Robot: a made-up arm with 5 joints.
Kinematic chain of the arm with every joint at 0, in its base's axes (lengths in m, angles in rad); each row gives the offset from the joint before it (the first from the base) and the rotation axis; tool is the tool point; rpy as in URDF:
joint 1: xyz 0 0 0.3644 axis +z
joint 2: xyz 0 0 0 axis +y
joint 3: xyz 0.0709 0 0.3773 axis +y
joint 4: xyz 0.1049 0 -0.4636 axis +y
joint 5: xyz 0.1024 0 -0.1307 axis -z
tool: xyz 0 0 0 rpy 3.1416 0 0
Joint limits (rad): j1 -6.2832..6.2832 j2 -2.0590..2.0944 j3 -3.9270..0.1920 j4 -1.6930..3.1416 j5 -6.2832..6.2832
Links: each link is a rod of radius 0.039 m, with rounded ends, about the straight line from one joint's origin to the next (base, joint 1, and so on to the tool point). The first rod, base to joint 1, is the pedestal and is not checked.
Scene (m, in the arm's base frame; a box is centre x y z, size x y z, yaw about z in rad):
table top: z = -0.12
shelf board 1: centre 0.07 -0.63 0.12 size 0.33 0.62 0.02 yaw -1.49
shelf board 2: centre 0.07 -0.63 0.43 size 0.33 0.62 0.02 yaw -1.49
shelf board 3: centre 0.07 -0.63 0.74 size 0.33 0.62 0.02 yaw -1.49
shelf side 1: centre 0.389 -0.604 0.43 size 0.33 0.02 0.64 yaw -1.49
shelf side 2: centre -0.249 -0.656 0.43 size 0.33 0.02 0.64 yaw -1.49
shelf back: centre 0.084 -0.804 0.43 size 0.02 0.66 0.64 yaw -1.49
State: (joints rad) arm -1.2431 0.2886 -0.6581 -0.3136 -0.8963
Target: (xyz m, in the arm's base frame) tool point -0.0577 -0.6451 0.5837
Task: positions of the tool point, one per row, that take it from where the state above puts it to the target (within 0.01 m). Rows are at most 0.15 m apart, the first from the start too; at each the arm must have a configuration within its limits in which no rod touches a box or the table.
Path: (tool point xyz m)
1: 0.1987 -0.4816 0.2810
2: 0.1913 -0.3911 0.2811
3: 0.1721 -0.3016 0.2748
4: 0.0976 -0.3616 0.3747
5: 0.0033 -0.3727 0.4805
6: -0.0831 -0.3310 0.5837
7: -0.0849 -0.4325 0.6072
8: -0.0768 -0.5393 0.6074
9: -0.0577 -0.6451 0.5837

